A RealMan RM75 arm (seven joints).
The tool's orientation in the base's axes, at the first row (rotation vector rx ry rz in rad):
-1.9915, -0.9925, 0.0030
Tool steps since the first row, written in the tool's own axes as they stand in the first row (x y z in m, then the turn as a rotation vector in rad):
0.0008, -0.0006, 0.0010, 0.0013, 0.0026, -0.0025
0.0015, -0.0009, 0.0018, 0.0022, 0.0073, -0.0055
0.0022, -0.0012, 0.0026, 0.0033, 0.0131, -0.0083
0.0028, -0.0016, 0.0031, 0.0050, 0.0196, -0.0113
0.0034, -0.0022, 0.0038, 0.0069, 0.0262, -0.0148
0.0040, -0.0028, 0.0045, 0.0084, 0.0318, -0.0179
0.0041, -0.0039, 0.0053, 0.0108, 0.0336, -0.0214
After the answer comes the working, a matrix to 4 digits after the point.
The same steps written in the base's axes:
-0.0002, 0.0014, 0.0001, 0.0034, -0.0017, 0.0001
-0.0002, 0.0025, 0.0001, 0.0081, -0.0046, -0.0011
-0.0002, 0.0036, 0.0000, 0.0136, -0.0075, -0.0031
-0.0002, 0.0045, 0.0002, 0.0200, -0.0105, -0.0053
-0.0005, 0.0055, 0.0004, 0.0268, -0.0136, -0.0072
-0.0007, 0.0066, 0.0007, 0.0325, -0.0165, -0.0088
-0.0016, 0.0075, 0.0010, 0.0365, -0.0179, -0.0071

The tool's axes in the first row as the columns of a matrix, in the base's axes (rounded; the answer above uses it unrounded):
0.6800, 0.6411, -0.3559
0.6433, -0.2886, 0.7092
0.3520, -0.7111, -0.6086

